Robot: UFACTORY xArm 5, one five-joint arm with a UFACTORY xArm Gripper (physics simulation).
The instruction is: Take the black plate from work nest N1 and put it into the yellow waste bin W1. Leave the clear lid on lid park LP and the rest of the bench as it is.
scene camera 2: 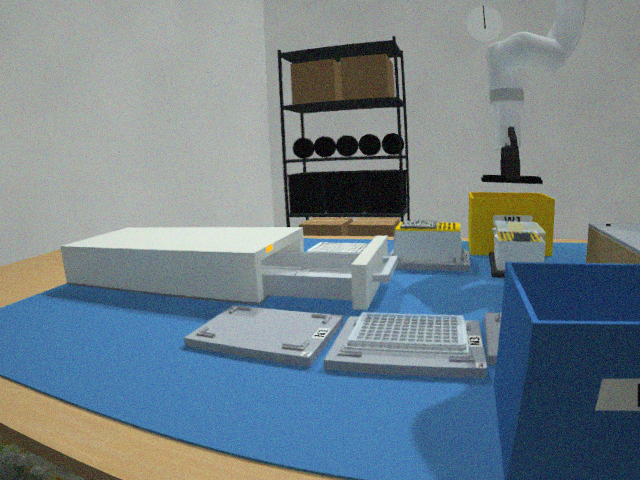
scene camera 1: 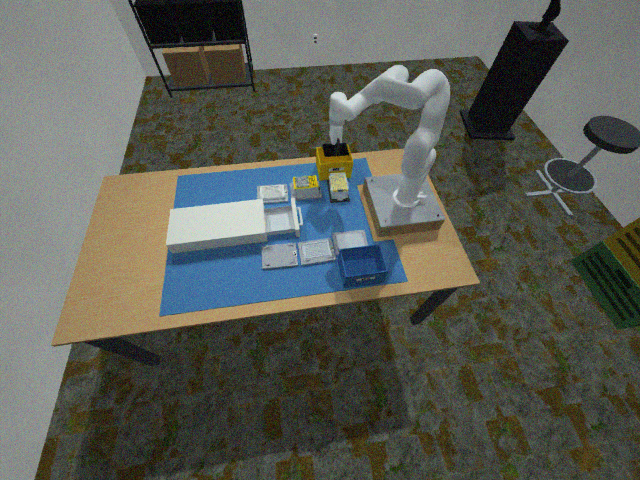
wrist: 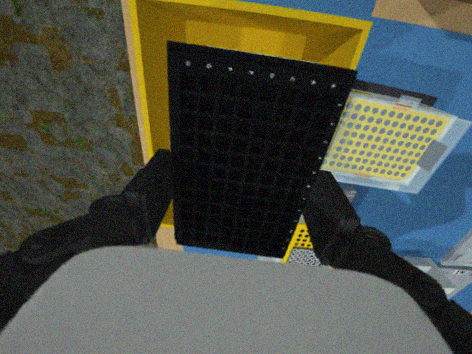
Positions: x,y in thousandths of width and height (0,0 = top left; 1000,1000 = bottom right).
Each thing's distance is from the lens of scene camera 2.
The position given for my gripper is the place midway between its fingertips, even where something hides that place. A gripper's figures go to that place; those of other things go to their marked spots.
my gripper (scene camera 2: 798,372): 94 cm
white drawer unit (scene camera 2: 349,551): 61 cm
white plate (scene camera 2: 598,697): 44 cm
The marked spots on the white drawer unit and the white plate are 28 cm apart.
